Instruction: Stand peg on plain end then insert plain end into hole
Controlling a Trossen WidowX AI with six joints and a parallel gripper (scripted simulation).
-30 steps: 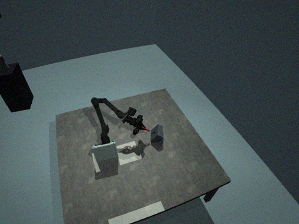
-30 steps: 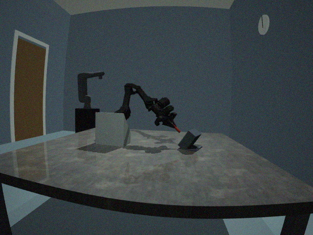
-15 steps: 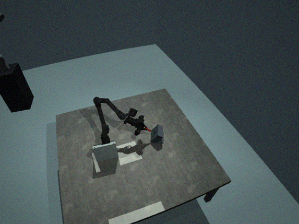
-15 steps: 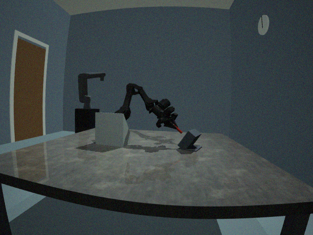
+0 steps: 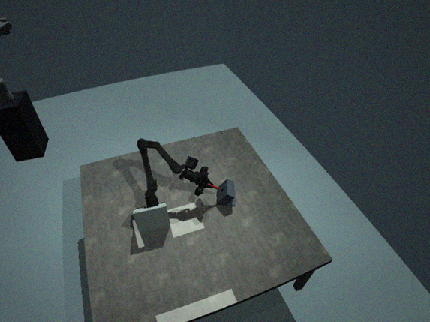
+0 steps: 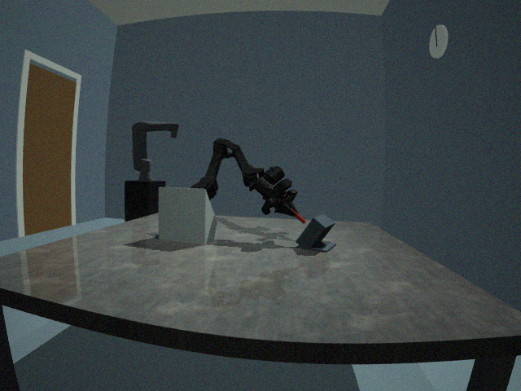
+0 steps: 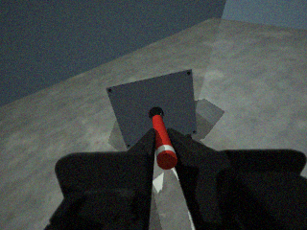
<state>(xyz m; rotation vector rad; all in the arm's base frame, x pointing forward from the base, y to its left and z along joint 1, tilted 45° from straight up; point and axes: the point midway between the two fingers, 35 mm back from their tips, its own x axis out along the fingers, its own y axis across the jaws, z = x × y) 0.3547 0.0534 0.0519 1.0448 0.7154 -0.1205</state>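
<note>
Right now the sloped panel is 80 mm ahead of my gripper tip, 50 mm below it and 20 mm to the right of it. From my gripper tip the other things lie so: red peg 10 mm behind, 10 mm above.
</note>
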